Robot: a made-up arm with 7 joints.
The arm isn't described. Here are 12 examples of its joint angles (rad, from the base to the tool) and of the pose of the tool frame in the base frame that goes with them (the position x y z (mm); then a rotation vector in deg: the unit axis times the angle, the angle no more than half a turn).
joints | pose
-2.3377 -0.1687 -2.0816 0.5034 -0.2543 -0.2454 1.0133 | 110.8 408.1 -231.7 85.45 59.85 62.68
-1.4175 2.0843 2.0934 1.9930 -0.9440 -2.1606 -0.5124 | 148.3 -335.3 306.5 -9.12 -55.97 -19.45
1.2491 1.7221 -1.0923 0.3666 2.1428 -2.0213 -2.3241 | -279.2 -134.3 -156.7 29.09 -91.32 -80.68
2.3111 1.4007 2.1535 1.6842 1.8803 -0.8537 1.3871 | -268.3 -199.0 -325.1 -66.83 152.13 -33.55
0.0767 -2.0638 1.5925 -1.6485 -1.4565 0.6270 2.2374 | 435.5 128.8 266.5 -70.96 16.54 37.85
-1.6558 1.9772 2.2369 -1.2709 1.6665 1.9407 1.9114 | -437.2 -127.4 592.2 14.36 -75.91 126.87
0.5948 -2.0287 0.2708 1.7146 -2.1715 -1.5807 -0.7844 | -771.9 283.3 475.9 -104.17 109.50 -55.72
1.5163 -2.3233 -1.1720 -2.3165 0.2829 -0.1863 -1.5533 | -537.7 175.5 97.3 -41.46 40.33 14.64
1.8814 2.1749 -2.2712 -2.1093 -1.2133 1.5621 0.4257 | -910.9 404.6 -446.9 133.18 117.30 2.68
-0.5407 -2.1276 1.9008 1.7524 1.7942 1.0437 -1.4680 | -493.7 -301.3 107.0 -3.98 84.83 67.03
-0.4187 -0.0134 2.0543 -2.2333 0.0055 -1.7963 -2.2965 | -381.1 -439.3 178.7 -90.52 109.51 17.64
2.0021 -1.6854 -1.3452 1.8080 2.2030 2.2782 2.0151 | -737.0 -164.1 8.8 40.20 -164.53 18.23
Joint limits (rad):
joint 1: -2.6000..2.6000
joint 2: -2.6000..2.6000
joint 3: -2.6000..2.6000
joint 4: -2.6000..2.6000
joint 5: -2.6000..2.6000
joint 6: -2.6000..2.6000
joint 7: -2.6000..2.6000
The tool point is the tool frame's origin. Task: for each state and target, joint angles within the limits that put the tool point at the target. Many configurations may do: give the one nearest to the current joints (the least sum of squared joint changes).
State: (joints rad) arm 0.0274 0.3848 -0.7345 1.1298 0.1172 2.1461 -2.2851
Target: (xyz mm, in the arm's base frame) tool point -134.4 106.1 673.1
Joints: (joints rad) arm -0.5682 0.0805 -0.7693 1.1588 0.7043 2.2204 -2.3855
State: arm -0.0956 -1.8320 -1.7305 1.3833 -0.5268 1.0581 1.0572
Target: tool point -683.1 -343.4 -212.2
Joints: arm 0.1406 -1.8450 -1.9984 1.2280 -0.1625 1.5446 1.0382
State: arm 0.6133 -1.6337 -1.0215 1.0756 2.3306 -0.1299 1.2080
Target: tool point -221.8 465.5 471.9
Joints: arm 0.6926 -1.5960 -1.2279 0.9980 1.6745 -0.0295 1.3541
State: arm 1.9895 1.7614 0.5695 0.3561 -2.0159 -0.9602 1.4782
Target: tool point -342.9 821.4 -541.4
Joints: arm 1.3905 2.2781 0.6134 -0.1700 -2.0068 -0.9697 1.3568
